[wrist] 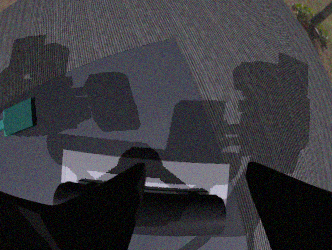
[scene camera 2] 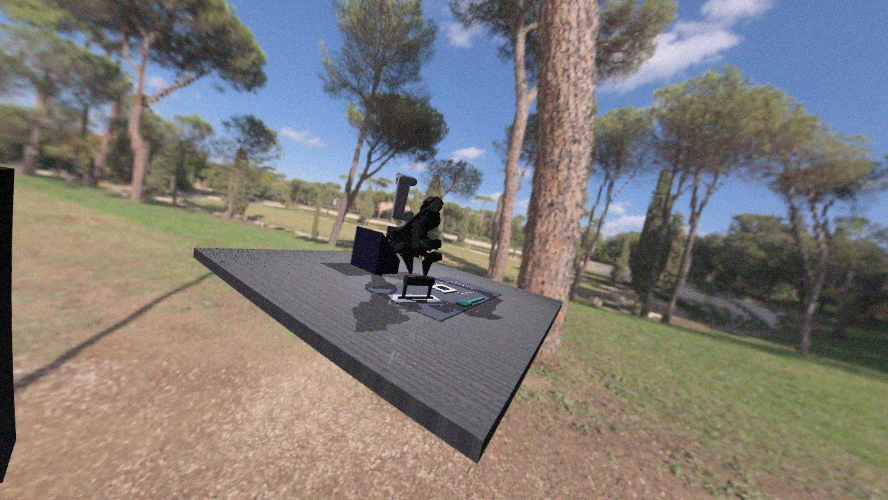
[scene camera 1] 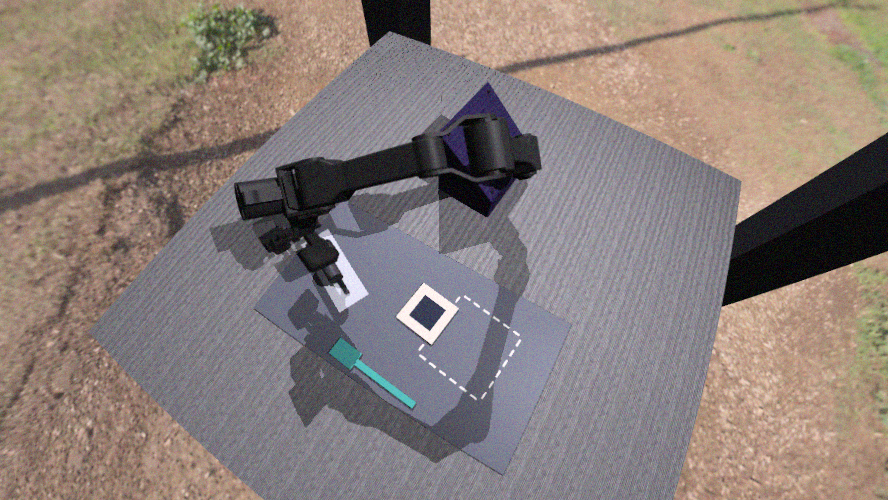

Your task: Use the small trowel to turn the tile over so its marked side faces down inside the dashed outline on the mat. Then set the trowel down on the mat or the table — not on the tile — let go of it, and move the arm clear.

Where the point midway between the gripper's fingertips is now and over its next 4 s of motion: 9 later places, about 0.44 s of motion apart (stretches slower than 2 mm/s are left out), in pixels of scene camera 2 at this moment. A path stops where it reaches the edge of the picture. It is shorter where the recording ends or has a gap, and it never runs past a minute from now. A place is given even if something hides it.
The gripper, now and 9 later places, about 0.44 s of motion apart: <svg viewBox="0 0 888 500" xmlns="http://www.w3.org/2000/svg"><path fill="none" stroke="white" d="M418 275L418 275L419 274L421 272L422 273L421 275L423 279L424 283L426 288L425 287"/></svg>
